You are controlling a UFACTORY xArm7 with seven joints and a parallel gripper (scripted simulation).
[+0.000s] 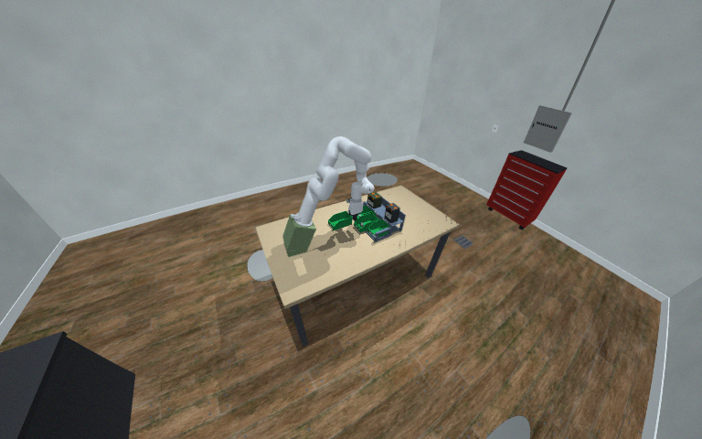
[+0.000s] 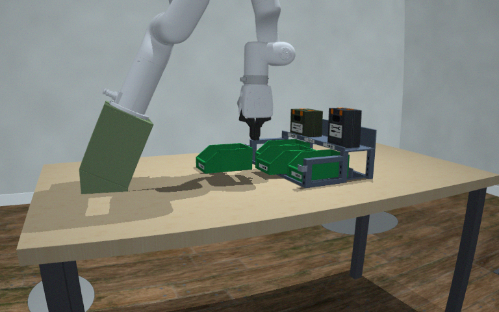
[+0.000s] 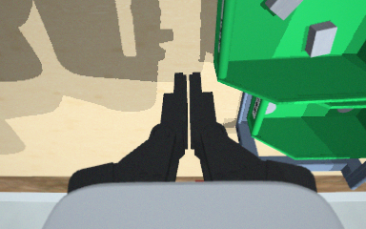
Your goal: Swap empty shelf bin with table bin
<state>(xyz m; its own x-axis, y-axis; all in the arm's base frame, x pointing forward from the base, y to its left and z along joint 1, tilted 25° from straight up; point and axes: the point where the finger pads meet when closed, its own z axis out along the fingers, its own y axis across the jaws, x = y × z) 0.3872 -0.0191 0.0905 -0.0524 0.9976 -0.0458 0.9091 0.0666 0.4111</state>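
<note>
Right now the front lip is 13 cm below my hand, 8 cm ahead of it and 1 cm to the left of it.
</note>
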